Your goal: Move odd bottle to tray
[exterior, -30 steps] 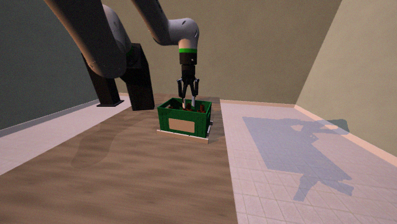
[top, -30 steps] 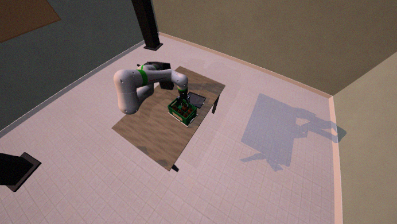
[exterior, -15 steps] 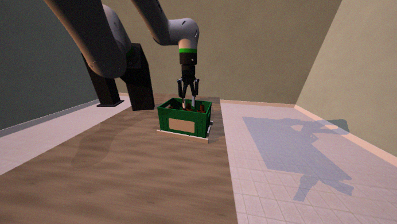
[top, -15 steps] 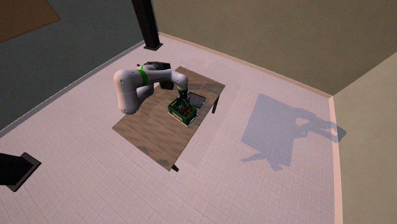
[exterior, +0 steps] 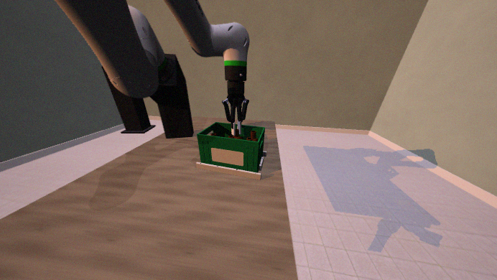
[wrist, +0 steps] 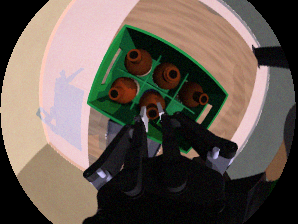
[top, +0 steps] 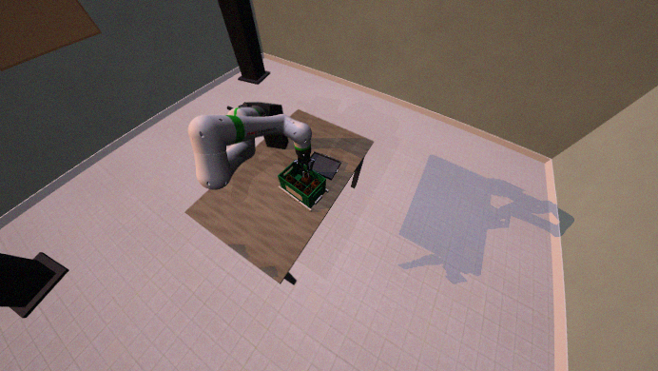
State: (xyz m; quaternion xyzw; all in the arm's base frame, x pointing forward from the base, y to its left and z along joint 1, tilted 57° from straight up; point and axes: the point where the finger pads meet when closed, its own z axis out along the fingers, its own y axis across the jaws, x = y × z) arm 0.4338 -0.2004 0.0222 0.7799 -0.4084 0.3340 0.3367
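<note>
The green crate is 1 cm behind my hand, 4 cm to the right of it and 9 cm below it. Round my hand: brown bottle (2 cm behind, 9 cm to the right, 9 cm below); then dark tray (4 cm ahead, 23 cm to the left, 16 cm below).
</note>
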